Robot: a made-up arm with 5 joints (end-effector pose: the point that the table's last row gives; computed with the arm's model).
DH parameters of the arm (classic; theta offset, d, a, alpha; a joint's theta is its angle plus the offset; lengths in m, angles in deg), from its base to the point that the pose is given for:
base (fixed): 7.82 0 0.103 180
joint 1: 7.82 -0.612 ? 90
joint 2: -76.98 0 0.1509 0
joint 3: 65.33 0 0.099 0
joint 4: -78.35 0.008 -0.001 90
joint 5: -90 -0.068 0.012 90
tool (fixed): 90 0.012 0 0
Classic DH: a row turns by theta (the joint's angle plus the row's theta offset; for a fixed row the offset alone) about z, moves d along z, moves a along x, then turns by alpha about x.
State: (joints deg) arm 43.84 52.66 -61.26 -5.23 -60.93
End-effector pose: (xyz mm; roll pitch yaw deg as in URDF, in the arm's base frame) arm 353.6 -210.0 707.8 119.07 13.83 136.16
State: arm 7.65 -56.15 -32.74 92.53 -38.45
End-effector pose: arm 84.5 22.5 797.3 141.55 -3.64 172.35
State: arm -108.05 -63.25 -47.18 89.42 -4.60
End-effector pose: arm 124.8 -46.0 803.8 175.40 21.01 -71.95
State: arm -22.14 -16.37 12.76 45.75 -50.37
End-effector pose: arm 247.7 83.6 729.8 129.63 -42.14 -157.86
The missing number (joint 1, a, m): 0.036
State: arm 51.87 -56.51 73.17 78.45 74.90
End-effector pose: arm 116.6 -15.4 644.4 74.90 -84.89 -51.87
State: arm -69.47 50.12 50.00 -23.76 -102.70
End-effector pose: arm 144.1 190.0 512.8 77.30 -76.36 -110.53
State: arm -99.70 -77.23 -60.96 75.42 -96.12
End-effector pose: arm 105.4 -131.5 782.5 83.88 62.77 -80.30
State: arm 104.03 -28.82 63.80 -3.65 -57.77
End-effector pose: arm 80.8 -119.6 667.6 122.23 -31.33 75.97
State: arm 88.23 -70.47 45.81 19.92 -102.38
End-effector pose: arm 126.1 -42.5 747.3 77.62 4.74 91.77
